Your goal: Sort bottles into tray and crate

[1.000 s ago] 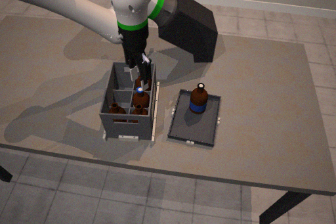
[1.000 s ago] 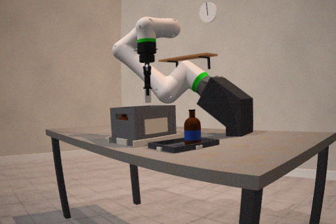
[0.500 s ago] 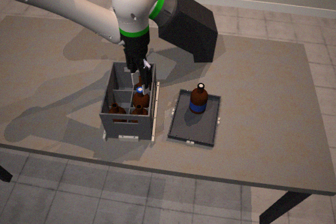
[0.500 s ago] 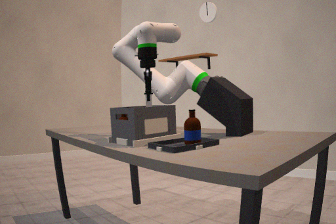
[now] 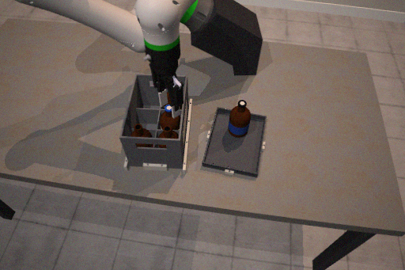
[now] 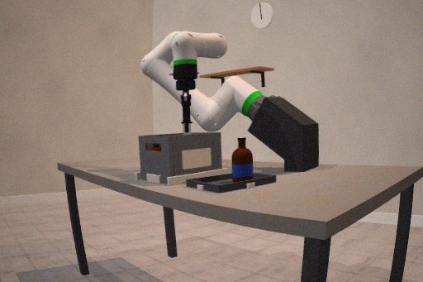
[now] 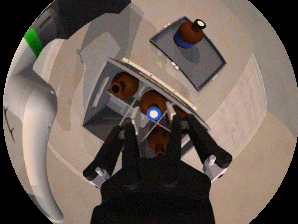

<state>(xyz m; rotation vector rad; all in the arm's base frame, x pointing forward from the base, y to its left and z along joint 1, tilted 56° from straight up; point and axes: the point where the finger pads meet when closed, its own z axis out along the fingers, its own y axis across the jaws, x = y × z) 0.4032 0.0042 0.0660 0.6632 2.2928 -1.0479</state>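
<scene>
Right now my hand is 10 cm above the grey crate and 4 cm to the left of it. Also, from my hand: white-capped bottle 23 cm to the left, 9 cm below, 5 cm behind; open bottle 9 cm below, 9 cm behind, 1 cm to the right; dark tray 23 cm to the left, 17 cm below.
</scene>
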